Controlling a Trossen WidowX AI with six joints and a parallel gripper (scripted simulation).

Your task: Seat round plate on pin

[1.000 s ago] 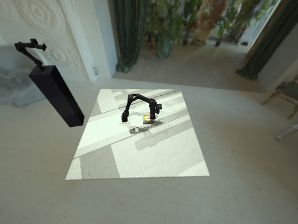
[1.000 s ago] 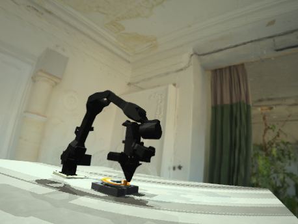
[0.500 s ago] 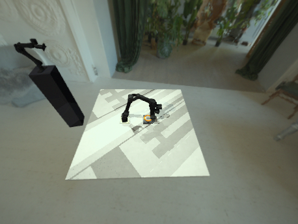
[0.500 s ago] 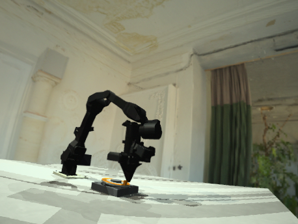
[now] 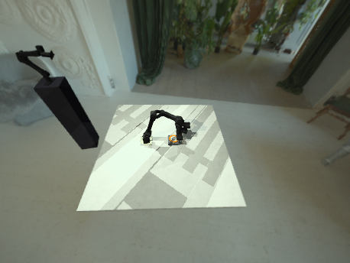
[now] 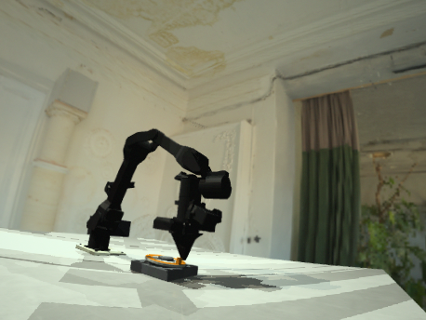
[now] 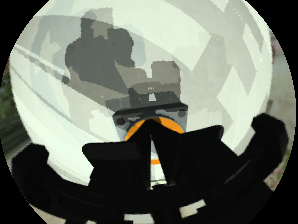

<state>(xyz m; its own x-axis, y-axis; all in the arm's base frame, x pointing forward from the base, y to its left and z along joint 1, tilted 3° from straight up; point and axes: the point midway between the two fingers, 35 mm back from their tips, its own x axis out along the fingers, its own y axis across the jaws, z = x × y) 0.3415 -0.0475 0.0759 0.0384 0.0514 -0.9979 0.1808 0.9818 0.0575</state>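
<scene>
My gripper tip is 3 cm past the round plate and 1 cm above it. Round my gripper tip: base (5 cm behind, 2 cm below).
</scene>
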